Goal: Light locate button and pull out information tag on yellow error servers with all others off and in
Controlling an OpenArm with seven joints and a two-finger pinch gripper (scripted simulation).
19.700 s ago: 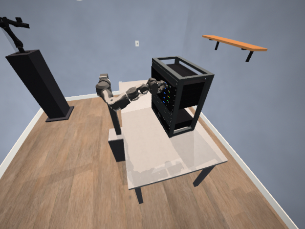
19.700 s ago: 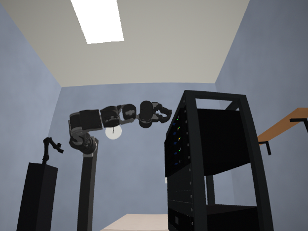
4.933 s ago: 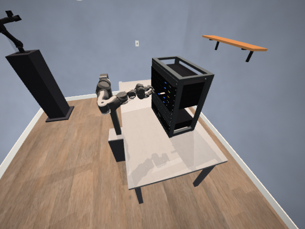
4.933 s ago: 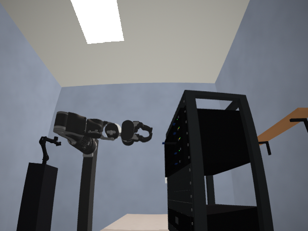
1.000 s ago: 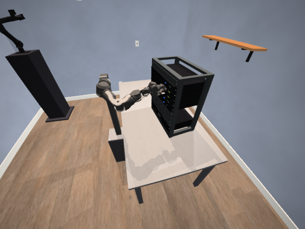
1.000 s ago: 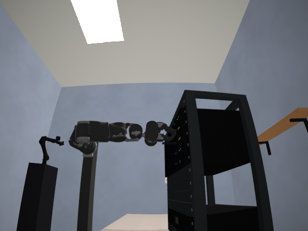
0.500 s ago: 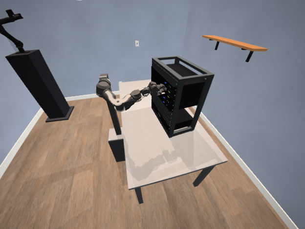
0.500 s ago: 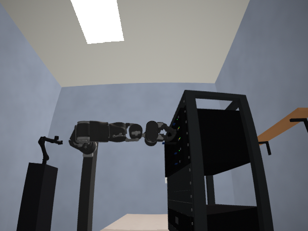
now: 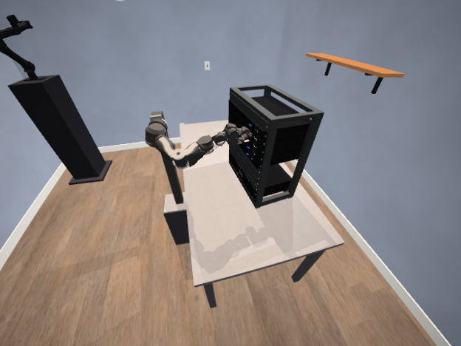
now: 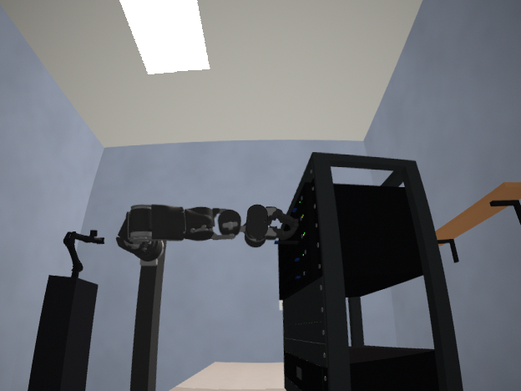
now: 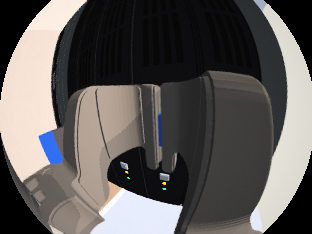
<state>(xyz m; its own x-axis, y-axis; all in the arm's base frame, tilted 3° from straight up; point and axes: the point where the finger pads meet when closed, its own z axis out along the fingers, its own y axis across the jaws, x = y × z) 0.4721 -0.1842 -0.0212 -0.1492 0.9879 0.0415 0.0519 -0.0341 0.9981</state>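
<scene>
Right now the locate button is 5 cm to the right of my hand and 2 cm ahead of it. Round my hand: information tag: 4 cm ahead, 1 cm to the left.
</scene>
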